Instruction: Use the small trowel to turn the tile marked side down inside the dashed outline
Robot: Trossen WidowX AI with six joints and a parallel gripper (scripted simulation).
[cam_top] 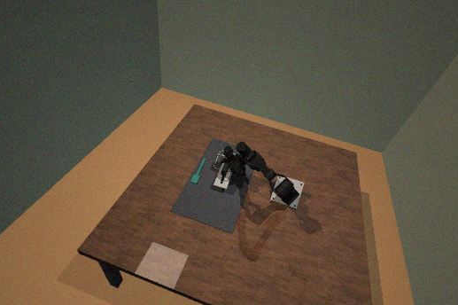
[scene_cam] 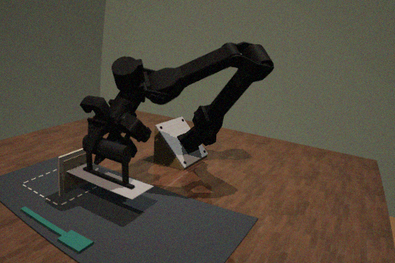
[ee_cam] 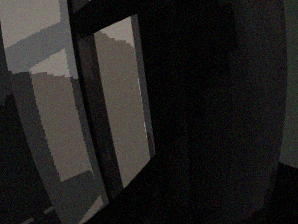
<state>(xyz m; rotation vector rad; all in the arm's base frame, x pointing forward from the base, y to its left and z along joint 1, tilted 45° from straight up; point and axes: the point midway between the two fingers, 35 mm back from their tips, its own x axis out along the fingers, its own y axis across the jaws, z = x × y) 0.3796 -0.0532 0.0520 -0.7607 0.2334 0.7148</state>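
The tan tile is 9 cm to the right of my gripper tip, 6 cm below it and 2 cm behind it. From my gripper tip the other things lie so: grey mat: 13 cm below; green trowel: 13 cm ahead, 11 cm below, 3 cm to the left.
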